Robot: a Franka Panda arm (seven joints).
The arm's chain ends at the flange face. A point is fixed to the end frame.
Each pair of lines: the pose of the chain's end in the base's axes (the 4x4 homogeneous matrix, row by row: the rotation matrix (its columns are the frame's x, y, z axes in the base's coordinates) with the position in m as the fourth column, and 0 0 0 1 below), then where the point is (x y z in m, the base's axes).
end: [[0.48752 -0.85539 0.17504 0.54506], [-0.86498 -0.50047 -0.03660 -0.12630], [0.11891 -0.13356 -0.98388 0.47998], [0 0 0 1]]
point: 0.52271 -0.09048 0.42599
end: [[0.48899 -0.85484 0.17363 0.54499], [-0.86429 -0.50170 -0.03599 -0.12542], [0.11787 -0.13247 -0.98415 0.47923], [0 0 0 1]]
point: 0.52251 -0.08961 0.42528
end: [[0.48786 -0.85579 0.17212 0.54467], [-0.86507 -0.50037 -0.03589 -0.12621], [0.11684 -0.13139 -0.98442 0.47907], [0 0 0 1]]
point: 0.52216 -0.09035 0.42517
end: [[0.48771 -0.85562 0.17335 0.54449], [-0.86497 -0.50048 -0.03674 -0.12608], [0.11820 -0.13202 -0.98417 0.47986], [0 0 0 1]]
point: 0.52205 -0.09027 0.42590
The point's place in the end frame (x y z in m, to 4 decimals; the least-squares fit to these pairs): -0.0483 0.0084 0.0479
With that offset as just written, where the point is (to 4 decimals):
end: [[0.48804 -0.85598 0.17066 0.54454], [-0.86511 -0.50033 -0.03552 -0.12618], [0.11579 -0.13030 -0.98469 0.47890], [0 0 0 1]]
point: 0.5220 -0.0903 0.4250
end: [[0.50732 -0.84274 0.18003 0.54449], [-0.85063 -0.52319 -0.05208 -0.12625], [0.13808 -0.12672 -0.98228 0.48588], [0 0 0 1]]
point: 0.5215 -0.0921 0.4311
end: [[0.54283 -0.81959 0.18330 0.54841], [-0.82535 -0.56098 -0.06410 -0.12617], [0.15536 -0.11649 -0.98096 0.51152], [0 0 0 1]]
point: 0.5241 -0.0941 0.4560
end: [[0.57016 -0.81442 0.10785 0.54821], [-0.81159 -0.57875 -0.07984 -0.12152], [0.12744 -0.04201 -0.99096 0.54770], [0 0 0 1]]
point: 0.5190 -0.0910 0.4937
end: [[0.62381 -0.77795 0.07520 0.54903], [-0.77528 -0.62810 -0.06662 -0.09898], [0.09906 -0.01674 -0.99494 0.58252], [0 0 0 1]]
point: 0.5160 -0.0700 0.5299
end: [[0.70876 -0.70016 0.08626 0.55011], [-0.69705 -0.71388 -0.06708 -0.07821], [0.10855 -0.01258 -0.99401 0.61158], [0 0 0 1]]
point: 0.5141 -0.0538 0.5586
